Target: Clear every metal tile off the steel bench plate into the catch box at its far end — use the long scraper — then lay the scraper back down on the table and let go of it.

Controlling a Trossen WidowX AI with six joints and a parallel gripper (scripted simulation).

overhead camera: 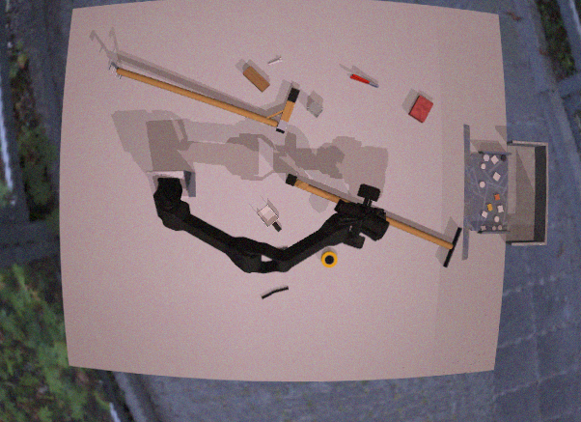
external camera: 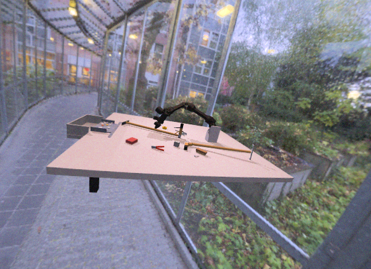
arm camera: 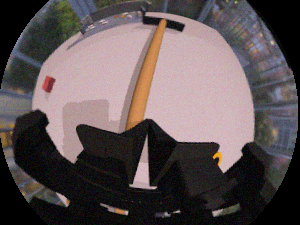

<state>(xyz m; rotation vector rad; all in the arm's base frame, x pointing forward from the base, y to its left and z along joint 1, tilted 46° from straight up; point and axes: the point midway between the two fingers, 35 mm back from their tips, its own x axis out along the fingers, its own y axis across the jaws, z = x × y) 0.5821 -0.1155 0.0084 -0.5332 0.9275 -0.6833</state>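
Now: the long scraper 20 mm ahead of my gripper tip, 10 mm to the left of it and 50 mm above it. Round my gripper tip: black strip 290 mm behind, 240 mm to the right, 10 mm below; hex key 270 mm behind, 110 mm to the right, 10 mm below; yellow tape roll 120 mm behind, 130 mm to the right, 10 mm below.
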